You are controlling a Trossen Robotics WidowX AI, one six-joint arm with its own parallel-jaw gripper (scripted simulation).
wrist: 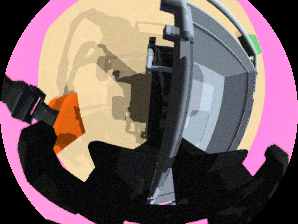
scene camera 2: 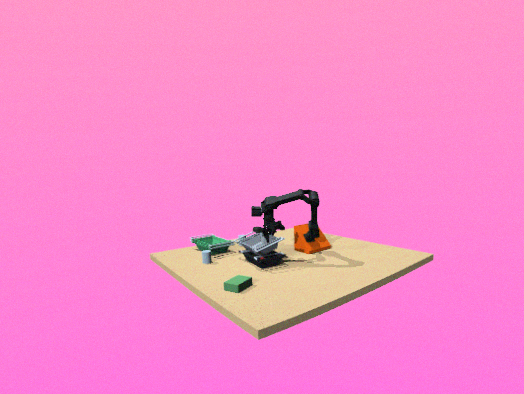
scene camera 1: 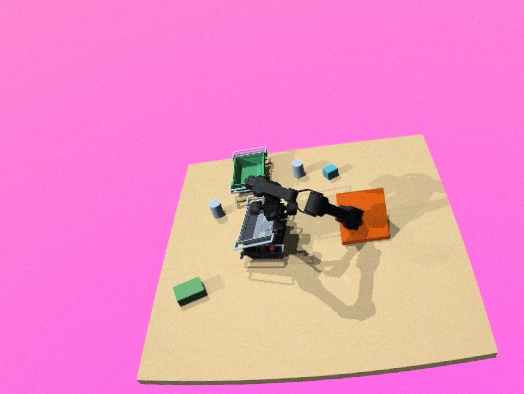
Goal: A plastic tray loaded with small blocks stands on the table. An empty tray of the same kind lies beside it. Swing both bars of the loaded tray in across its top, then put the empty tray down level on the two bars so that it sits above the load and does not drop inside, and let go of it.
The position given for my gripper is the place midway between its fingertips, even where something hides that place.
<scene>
In view: my gripper (wrist: 165, 133) and a grey tray (scene camera 1: 256, 230).
The grey tray shows as well in the wrist view (wrist: 213, 81).
</scene>
